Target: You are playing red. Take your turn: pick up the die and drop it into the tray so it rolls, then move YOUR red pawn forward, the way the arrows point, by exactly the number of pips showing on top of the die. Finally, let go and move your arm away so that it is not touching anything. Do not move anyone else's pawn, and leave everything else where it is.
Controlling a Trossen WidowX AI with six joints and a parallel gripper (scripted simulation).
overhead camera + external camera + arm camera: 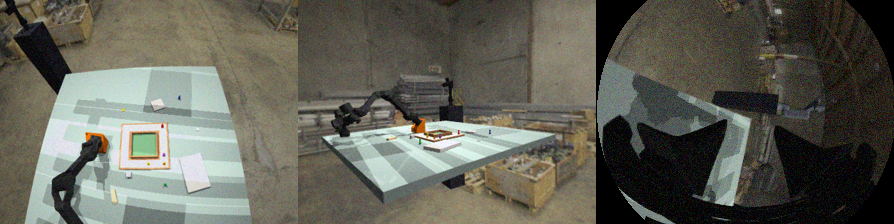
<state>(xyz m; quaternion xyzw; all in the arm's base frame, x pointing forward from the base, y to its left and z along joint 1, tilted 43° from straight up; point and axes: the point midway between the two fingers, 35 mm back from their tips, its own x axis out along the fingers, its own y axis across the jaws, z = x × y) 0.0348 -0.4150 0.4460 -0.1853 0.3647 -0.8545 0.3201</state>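
My gripper tip is now 20 cm short of the white die, 48 cm to the right of it and 10 cm above it. The rest, counted from my gripper tip: green pawn 40 cm ahead, 45 cm to the left, 9 cm below; yellow pawn 30 cm ahead, 56 cm to the left, 8 cm below; wooden block 14 cm ahead, 35 cm to the left, 10 cm below.
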